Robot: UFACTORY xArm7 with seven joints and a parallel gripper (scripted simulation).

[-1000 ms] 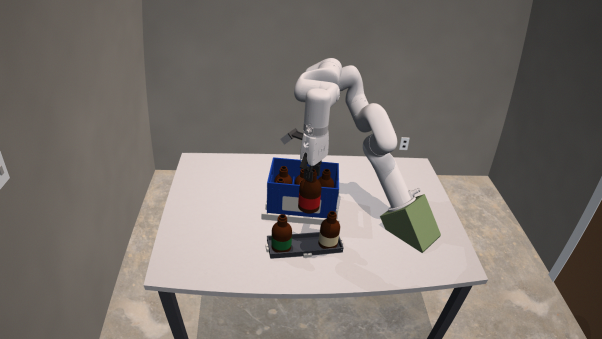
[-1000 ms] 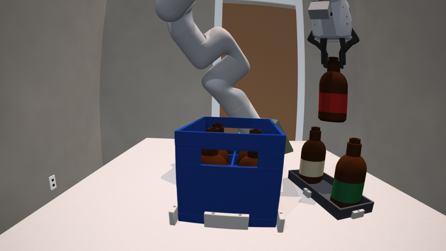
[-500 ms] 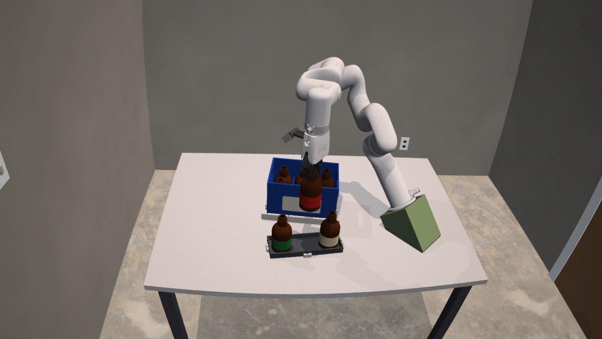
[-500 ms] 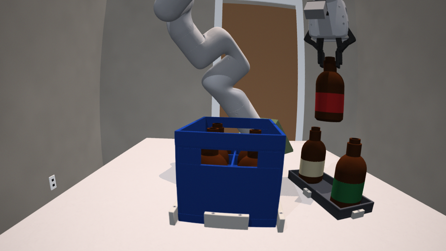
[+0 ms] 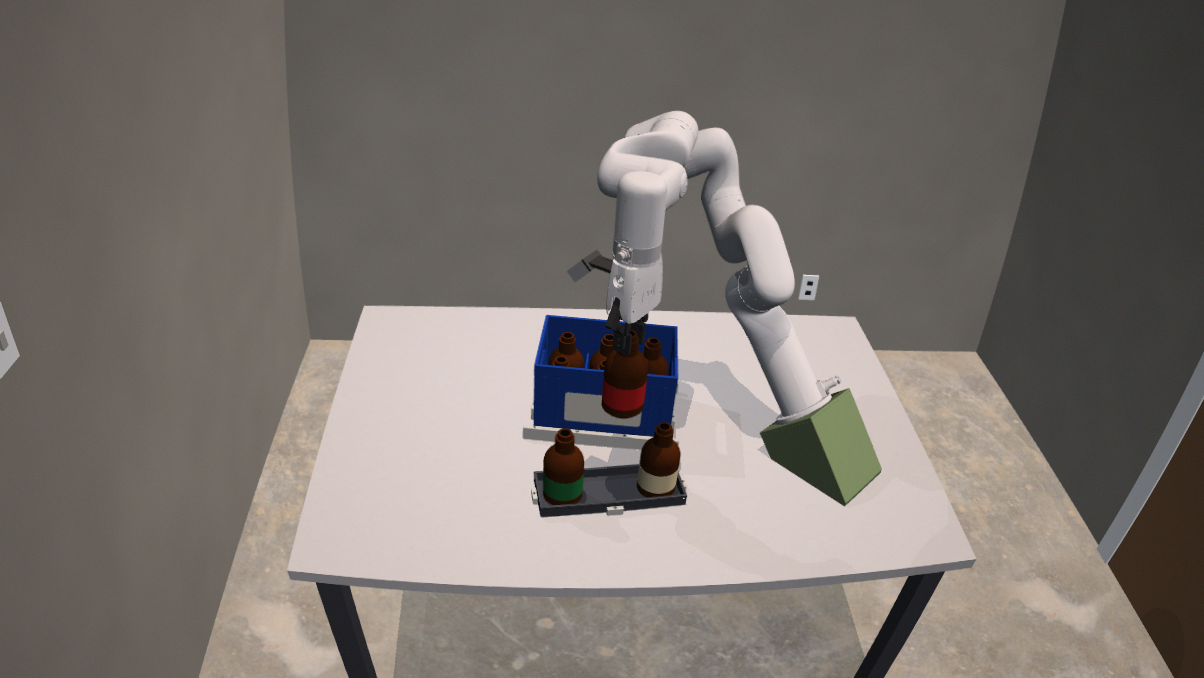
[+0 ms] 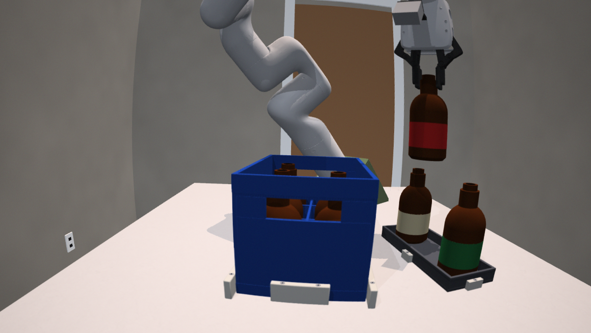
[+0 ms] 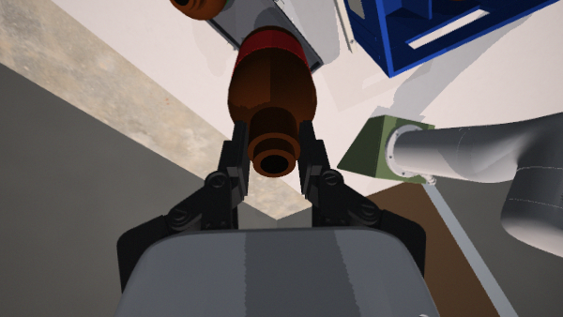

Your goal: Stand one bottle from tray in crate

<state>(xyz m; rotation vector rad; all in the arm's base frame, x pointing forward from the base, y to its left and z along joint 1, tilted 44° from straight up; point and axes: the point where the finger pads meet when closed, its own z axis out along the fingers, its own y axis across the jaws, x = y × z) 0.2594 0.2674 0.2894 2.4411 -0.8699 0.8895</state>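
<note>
The red-labelled bottle is 70 mm below my hand. Also, from my hand: blue crate: 30 mm behind, 210 mm to the right, 250 mm below; dark tray: 20 mm ahead, 20 mm to the left, 320 mm below.
</note>
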